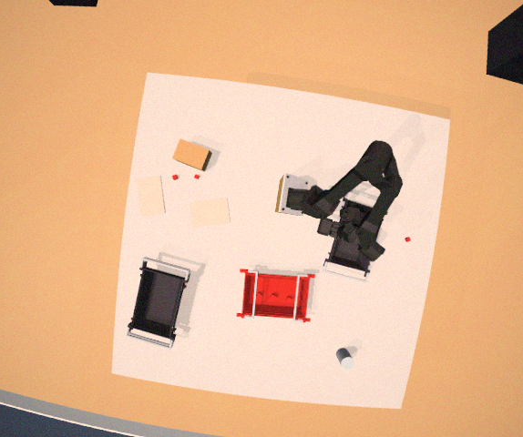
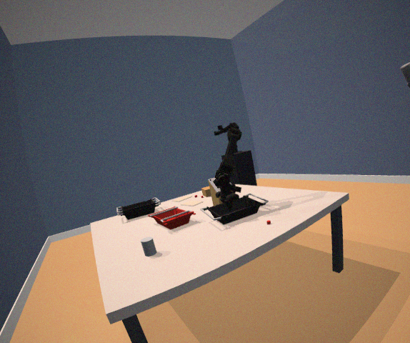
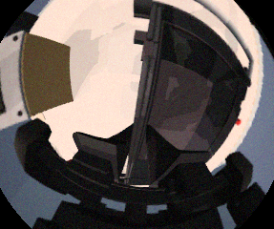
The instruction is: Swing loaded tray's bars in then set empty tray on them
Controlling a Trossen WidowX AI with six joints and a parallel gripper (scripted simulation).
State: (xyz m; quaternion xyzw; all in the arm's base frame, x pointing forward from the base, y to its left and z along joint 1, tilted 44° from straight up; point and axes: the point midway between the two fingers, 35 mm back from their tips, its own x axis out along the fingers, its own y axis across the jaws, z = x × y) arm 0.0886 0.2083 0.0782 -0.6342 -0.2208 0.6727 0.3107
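Right now the black tray is 10 mm ahead of my gripper tip, 70 mm to the left of it and 30 mm above it. Round my gripper tip: grey cylinder (510 mm ahead, 120 mm to the left, 10 mm above); tan box (210 mm behind, 600 mm to the right, 10 mm above).
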